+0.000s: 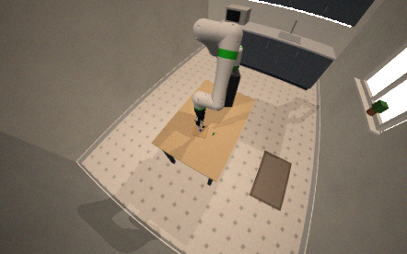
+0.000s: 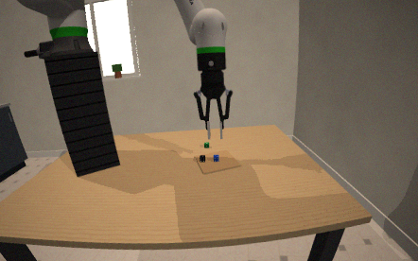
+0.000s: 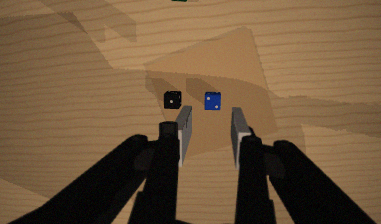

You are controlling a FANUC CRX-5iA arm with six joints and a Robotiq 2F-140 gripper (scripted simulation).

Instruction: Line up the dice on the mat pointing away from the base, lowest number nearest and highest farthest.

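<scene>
The green die lies 14 cm to the left of my hand, 12 cm below it and 3 cm behind it. The rest, counted from my hand: blue die (12 cm below); black die (12 cm below, 5 cm behind, 1 cm to the left); tan mat (13 cm below).
</scene>
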